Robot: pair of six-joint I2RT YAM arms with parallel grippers.
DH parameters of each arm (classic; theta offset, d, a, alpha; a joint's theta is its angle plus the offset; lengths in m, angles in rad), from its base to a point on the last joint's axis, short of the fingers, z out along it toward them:
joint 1: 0 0.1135 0.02 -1.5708
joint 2: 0 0 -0.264 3.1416
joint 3: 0.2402 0 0.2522 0
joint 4: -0.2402 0 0.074 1.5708
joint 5: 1.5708 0 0 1.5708
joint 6: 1.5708 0.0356 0 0
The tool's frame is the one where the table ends.
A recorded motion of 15 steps. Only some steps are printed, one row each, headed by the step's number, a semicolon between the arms.
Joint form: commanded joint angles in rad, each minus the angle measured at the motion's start. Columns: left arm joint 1, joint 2, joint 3, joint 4, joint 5, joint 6; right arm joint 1, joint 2, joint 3, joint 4, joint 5, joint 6.
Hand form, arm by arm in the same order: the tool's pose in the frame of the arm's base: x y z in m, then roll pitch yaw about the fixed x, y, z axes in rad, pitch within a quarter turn. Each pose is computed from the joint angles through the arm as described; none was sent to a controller.
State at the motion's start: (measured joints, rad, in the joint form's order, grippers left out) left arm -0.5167 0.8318 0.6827 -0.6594 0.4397 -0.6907; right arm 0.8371 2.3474 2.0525 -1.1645 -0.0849 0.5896
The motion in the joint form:
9: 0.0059 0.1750 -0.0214 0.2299 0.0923 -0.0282; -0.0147 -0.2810 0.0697 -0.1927 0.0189 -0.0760
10: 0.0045 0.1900 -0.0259 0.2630 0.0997 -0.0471; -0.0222 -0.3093 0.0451 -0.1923 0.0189 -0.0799
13: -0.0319 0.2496 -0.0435 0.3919 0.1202 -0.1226; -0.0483 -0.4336 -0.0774 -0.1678 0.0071 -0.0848
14: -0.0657 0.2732 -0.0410 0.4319 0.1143 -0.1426; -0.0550 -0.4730 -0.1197 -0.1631 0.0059 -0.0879
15: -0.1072 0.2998 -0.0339 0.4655 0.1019 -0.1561; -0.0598 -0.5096 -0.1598 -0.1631 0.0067 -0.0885
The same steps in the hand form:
9: 0.1695 -0.1157 0.2369 -2.2561 0.3088 -3.0143; 0.2813 0.3064 0.3137 2.9504 0.2020 -2.8433
10: 0.1725 -0.1180 0.2352 -2.2395 0.3018 -3.0047; 0.2792 0.2996 0.3182 2.9491 0.2063 -2.8473
13: 0.1795 -0.1319 0.2280 -2.1814 0.2732 -2.9966; 0.2672 0.2729 0.3324 2.9268 0.2245 -2.8702
14: 0.1799 -0.1409 0.2271 -2.1685 0.2736 -3.0115; 0.2623 0.2645 0.3351 2.9255 0.2261 -2.8738
15: 0.1792 -0.1516 0.2264 -2.1628 0.2782 -3.0345; 0.2569 0.2567 0.3368 2.9281 0.2236 -2.8777

